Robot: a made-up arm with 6 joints.
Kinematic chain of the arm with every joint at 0, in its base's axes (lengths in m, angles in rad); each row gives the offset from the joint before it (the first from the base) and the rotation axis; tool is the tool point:
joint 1: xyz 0 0 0.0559 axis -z
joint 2: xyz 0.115 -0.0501 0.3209 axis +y
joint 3: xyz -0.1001 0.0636 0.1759 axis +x
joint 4: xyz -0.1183 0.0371 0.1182 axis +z
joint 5: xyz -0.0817 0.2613 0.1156 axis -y
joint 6: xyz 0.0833 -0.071 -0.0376 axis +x
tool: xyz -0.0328 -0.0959 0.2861
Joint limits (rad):
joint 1: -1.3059..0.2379
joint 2: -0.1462..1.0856
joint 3: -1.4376..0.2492
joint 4: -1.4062..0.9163
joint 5: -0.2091..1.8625
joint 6: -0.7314..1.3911
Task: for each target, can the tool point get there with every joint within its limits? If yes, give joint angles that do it. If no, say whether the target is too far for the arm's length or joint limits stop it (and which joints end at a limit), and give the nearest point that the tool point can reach.
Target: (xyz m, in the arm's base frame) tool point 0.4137 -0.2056 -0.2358
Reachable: no: joint limits stop it (at a limit: joint 1, joint 2, joint 3, joint 5, joint 6) | nearest point 0.2203 0.2358 0.1660 | short by 0.627 m
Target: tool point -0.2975 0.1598 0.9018
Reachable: yes | joints -0.5112 0.7231 -1.1959 0.1848 1.6644 -0.0400
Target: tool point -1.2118 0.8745 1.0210
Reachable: no: too far | nearest point -0.4775 0.4582 0.7998 | short by 0.873 m
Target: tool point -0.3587 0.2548 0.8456
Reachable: yes | joints -0.3777 0.0959 -0.5680 -0.4946 0.8920 0.2584
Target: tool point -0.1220 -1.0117 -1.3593
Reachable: no: too far | nearest point -0.3543 -0.2408 0.1109 | short by 1.676 m
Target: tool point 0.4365 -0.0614 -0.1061
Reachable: no: joint limits stop it (at a limit: joint 1, joint 2, joint 3, joint 4, joint 5, joint 6) | nearest point 0.2388 0.2294 0.1828 | short by 0.455 m
